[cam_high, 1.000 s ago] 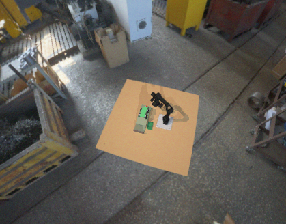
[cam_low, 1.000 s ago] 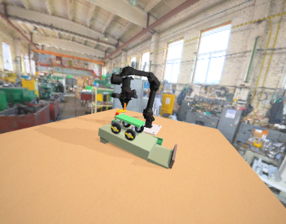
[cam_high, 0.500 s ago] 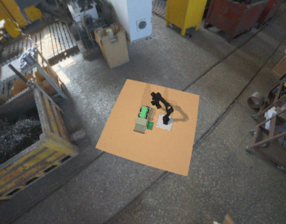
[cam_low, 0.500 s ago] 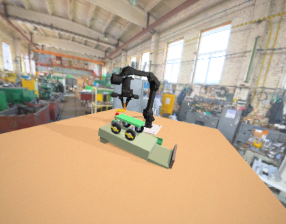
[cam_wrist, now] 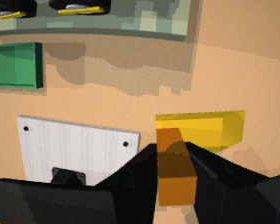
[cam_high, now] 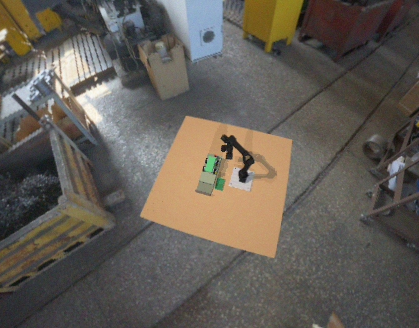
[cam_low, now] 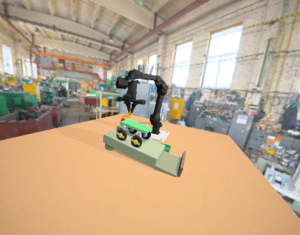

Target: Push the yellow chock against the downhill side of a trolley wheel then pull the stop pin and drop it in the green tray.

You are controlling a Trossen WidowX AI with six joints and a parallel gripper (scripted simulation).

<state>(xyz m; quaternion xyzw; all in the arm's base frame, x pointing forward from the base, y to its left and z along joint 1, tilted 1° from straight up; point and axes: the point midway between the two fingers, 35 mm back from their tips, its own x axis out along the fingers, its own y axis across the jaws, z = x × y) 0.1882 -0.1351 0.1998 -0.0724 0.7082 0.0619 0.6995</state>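
Right now the trolley is 150 mm ahead of my gripper tip, 130 mm to the left of it and 60 mm below it. From my gripper tip the other things lie so: yellow chock (20 mm to the right, 10 mm below, 10 mm ahead); green tray (250 mm to the left, 180 mm below, 20 mm ahead); stop pin (130 mm ahead, 40 mm below, 30 mm to the left).
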